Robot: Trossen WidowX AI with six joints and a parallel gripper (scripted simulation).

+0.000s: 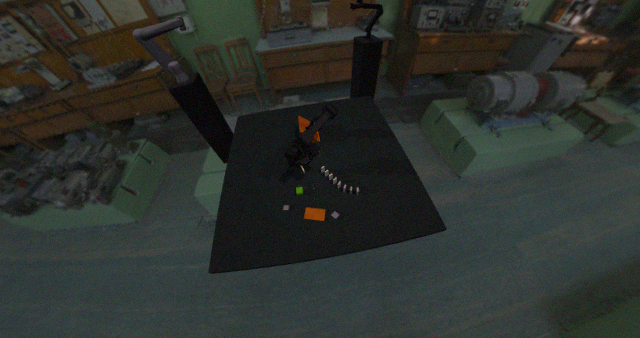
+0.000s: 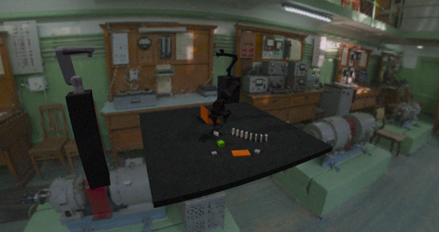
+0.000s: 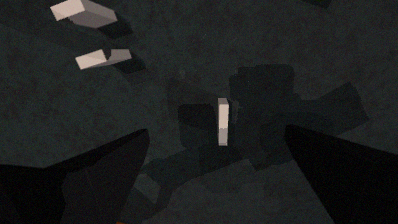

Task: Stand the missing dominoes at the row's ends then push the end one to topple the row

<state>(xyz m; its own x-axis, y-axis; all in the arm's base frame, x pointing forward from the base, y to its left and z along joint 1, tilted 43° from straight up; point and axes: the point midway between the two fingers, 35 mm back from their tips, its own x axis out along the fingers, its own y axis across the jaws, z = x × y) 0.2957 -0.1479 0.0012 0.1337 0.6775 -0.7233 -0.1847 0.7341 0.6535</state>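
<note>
The green cube lies 130 mm ahead of my gripper tip, 70 mm to the right of it and 80 mm below it. From my gripper tip the other things lie so: flat orange plate (300 mm ahead, 20 mm to the right, 90 mm below).
</note>
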